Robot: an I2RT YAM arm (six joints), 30 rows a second.
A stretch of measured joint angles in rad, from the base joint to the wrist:
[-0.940 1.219 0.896 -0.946 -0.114 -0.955]
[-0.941 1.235 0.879 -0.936 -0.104 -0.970]
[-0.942 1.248 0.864 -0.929 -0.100 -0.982]
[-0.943 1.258 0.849 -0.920 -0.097 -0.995]
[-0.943 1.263 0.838 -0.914 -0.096 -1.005]
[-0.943 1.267 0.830 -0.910 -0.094 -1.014]
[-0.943 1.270 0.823 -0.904 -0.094 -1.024]
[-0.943 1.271 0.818 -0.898 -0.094 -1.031]
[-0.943 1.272 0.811 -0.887 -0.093 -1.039]
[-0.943 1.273 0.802 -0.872 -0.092 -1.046]
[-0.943 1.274 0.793 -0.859 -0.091 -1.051]
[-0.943 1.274 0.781 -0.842 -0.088 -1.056]
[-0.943 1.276 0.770 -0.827 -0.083 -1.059]
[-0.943 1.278 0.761 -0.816 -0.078 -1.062]
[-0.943 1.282 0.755 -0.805 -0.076 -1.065]
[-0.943 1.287 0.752 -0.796 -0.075 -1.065]
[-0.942 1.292 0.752 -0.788 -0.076 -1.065]
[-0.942 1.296 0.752 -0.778 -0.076 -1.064]
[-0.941 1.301 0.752 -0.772 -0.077 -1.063]
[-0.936 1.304 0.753 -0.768 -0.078 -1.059]
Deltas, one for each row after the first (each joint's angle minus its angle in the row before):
[-0.001 0.016 -0.017 0.010 0.010 -0.015]
[-0.001 0.013 -0.015 0.007 0.004 -0.012]
[-0.001 0.010 -0.015 0.009 0.003 -0.013]
[0.000 0.005 -0.011 0.006 0.001 -0.010]
[0.000 0.004 -0.008 0.004 0.002 -0.009]
[0.000 0.003 -0.007 0.006 0.000 -0.010]
[0.000 0.001 -0.005 0.006 0.000 -0.007]
[0.000 0.001 -0.007 0.011 0.001 -0.008]
[0.000 0.001 -0.009 0.015 0.001 -0.007]
[0.000 0.001 -0.009 0.013 0.001 -0.005]
[0.000 0.000 -0.012 0.017 0.003 -0.005]
[0.000 0.002 -0.011 0.015 0.005 -0.003]
[0.000 0.002 -0.009 0.011 0.005 -0.003]
[0.000 0.004 -0.006 0.011 0.002 -0.003]
[0.000 0.005 -0.003 0.009 0.001 0.000]
[0.001 0.005 0.000 0.008 -0.001 0.000]
[0.000 0.004 0.000 0.010 0.000 0.001]
[0.001 0.005 0.000 0.006 -0.001 0.001]
[0.005 0.003 0.001 0.004 -0.001 0.004]

